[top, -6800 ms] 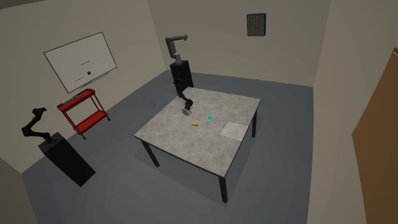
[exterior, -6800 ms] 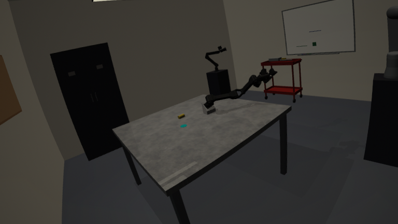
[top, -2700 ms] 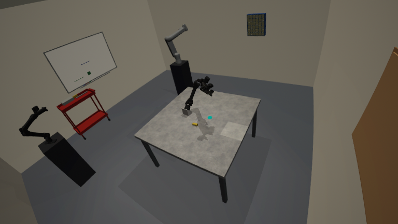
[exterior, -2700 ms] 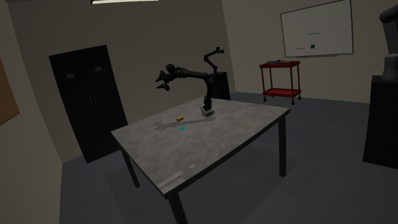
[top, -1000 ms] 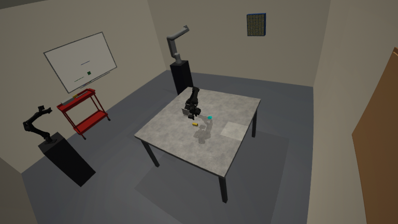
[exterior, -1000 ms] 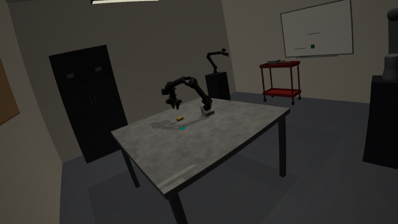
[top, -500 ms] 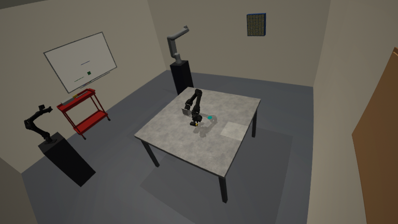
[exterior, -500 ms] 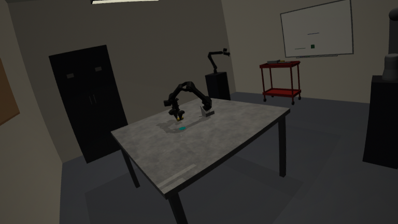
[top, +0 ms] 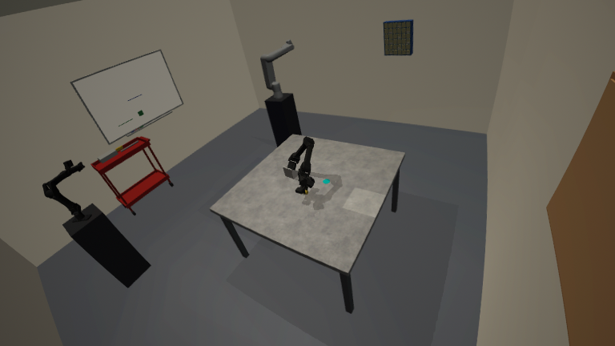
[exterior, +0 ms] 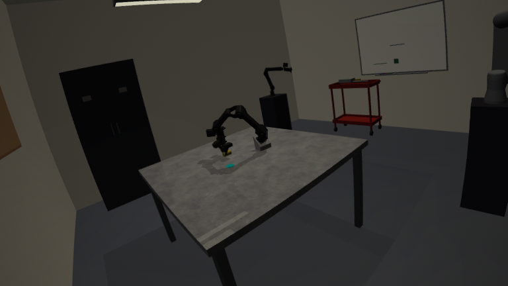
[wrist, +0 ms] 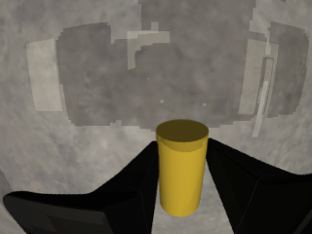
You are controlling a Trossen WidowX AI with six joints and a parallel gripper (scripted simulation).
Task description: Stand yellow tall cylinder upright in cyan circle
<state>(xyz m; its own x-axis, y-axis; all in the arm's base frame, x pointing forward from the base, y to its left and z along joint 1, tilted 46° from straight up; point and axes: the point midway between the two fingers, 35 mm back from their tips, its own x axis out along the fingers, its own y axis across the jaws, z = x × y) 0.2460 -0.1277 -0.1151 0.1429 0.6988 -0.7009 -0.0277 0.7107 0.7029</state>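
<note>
Right now the cyan circle is 9 cm ahead of my gripper tip, 19 cm to the left of it and 2 cm below it. Round my gripper tip: yellow tall cylinder 2 cm behind.
</note>
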